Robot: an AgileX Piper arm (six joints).
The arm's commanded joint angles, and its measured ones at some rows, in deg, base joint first. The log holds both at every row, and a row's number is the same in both.
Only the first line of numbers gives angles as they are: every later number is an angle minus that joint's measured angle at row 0.
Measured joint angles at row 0: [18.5 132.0 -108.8 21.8 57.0 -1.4]
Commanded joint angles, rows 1 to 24: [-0.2 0.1 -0.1 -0.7 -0.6 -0.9]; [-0.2 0.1 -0.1 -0.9 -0.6 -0.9]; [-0.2 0.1 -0.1 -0.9 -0.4 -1.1]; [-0.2 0.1 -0.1 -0.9 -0.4 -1.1]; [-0.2 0.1 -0.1 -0.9 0.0 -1.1]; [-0.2 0.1 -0.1 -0.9 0.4 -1.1]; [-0.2 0.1 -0.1 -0.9 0.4 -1.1]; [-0.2 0.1 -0.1 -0.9 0.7 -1.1]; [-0.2 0.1 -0.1 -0.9 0.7 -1.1]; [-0.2 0.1 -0.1 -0.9 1.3 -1.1]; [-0.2 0.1 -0.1 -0.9 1.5 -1.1]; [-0.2 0.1 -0.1 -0.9 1.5 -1.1]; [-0.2 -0.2 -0.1 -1.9 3.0 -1.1]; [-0.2 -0.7 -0.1 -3.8 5.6 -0.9]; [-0.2 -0.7 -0.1 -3.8 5.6 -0.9]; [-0.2 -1.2 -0.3 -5.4 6.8 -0.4]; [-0.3 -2.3 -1.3 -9.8 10.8 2.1]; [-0.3 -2.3 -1.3 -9.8 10.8 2.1]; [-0.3 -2.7 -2.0 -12.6 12.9 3.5]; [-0.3 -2.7 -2.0 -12.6 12.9 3.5]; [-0.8 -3.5 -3.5 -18.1 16.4 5.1]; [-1.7 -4.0 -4.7 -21.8 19.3 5.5]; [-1.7 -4.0 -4.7 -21.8 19.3 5.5]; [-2.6 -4.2 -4.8 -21.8 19.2 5.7]
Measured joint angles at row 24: [-0.6 -2.8 -3.7 -17.6 12.4 4.2]
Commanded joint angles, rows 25 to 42: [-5.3 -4.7 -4.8 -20.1 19.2 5.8]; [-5.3 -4.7 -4.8 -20.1 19.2 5.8]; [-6.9 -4.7 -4.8 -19.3 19.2 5.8]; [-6.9 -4.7 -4.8 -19.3 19.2 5.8]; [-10.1 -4.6 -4.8 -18.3 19.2 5.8]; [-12.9 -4.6 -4.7 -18.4 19.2 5.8]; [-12.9 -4.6 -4.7 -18.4 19.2 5.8]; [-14.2 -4.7 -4.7 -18.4 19.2 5.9]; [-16.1 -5.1 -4.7 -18.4 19.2 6.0]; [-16.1 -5.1 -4.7 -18.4 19.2 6.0]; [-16.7 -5.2 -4.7 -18.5 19.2 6.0]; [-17.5 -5.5 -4.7 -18.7 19.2 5.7]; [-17.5 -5.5 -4.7 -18.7 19.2 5.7]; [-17.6 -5.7 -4.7 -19.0 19.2 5.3]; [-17.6 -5.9 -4.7 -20.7 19.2 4.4]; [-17.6 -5.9 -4.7 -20.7 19.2 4.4]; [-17.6 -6.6 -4.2 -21.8 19.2 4.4]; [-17.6 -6.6 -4.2 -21.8 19.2 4.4]
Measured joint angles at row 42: [-17.4 -5.2 -4.6 -19.9 12.7 5.1]
